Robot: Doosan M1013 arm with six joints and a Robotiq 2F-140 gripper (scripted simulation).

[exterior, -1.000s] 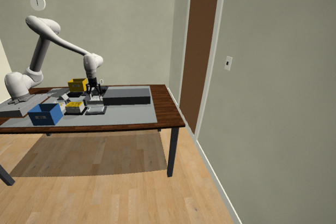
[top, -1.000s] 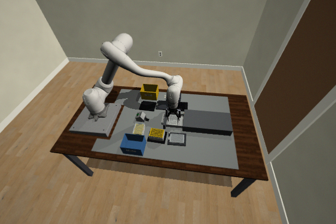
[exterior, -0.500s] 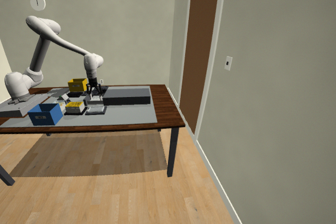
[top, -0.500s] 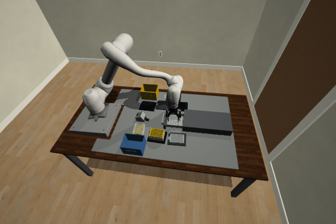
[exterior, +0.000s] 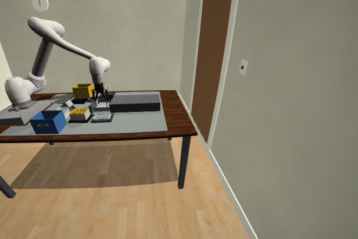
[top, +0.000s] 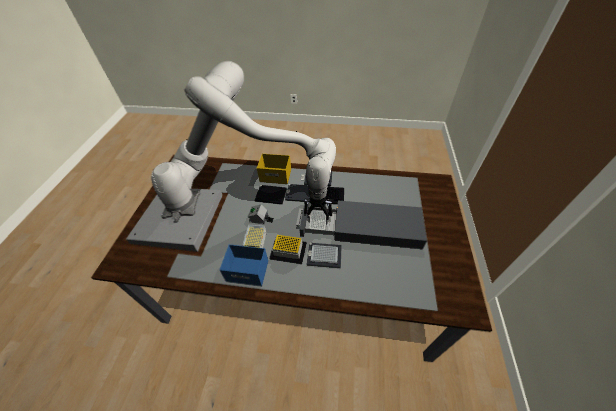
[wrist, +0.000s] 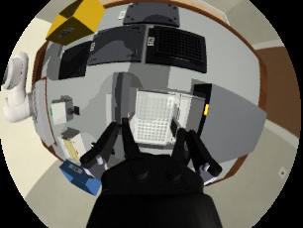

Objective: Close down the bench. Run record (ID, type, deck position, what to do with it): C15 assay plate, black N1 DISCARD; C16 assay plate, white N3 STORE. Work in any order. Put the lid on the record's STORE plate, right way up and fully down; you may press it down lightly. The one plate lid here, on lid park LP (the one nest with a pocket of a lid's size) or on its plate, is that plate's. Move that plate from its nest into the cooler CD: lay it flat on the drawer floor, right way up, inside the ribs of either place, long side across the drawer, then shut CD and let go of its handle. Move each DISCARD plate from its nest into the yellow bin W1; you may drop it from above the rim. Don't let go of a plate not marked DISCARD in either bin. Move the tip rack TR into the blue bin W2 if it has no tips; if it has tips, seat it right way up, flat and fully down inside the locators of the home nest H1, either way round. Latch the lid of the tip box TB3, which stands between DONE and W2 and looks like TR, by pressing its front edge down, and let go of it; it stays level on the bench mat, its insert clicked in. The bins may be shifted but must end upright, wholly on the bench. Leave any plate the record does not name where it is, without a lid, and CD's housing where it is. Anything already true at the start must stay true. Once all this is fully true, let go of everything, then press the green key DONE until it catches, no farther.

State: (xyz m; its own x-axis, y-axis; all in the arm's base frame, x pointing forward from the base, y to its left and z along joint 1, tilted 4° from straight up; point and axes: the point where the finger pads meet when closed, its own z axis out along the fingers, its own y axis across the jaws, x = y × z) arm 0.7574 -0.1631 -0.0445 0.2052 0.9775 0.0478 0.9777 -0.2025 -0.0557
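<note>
My hand is 10 mm above the plate lid. Also, from my hand: white plate 20 mm below; then cooler drawer 30 mm ahead, 10 mm to the right, 20 mm below; then black plate 90 mm ahead, 180 mm to the left, 20 mm below.
</note>
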